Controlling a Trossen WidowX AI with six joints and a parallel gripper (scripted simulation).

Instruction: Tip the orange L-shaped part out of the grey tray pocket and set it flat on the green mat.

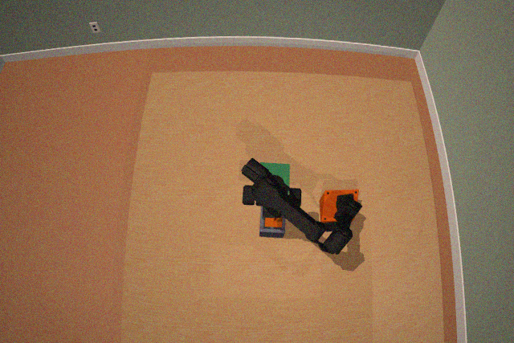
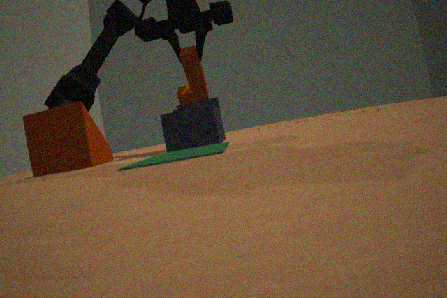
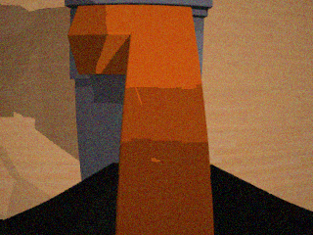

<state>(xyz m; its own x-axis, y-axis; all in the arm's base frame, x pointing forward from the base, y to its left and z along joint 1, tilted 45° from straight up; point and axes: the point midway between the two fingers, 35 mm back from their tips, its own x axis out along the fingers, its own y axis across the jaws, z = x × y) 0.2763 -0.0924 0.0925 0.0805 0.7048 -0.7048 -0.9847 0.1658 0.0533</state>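
The green mat is 17 cm below my gripper tip, 14 cm to the right of it and 4 cm behind it. From my gripper tip the other things lie so: orange L-shaped part: 3 cm to the left, 3 cm below, 1 cm behind.
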